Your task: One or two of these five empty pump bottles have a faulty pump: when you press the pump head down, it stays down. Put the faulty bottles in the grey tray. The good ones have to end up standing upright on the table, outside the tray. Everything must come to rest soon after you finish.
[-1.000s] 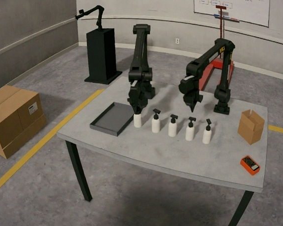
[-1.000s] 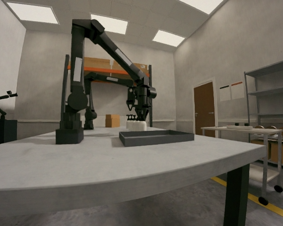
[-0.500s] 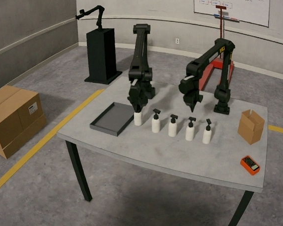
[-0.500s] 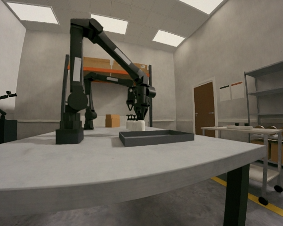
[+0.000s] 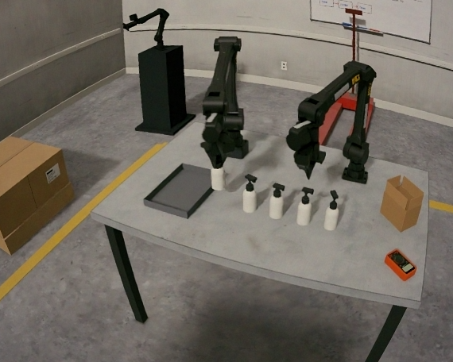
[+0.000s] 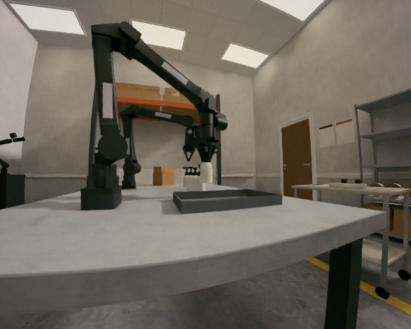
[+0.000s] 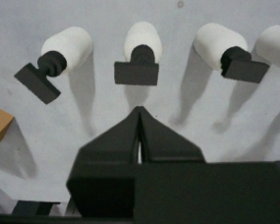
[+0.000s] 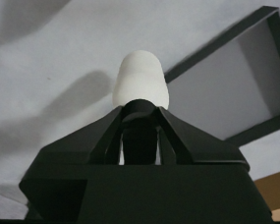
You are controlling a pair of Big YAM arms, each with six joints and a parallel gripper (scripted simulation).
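Right now my right hand is 150 mm to the left of the grey tray and 140 mm above it. Also, from my right hand: orange multimeter: 180 mm ahead, 770 mm to the left, 130 mm below.
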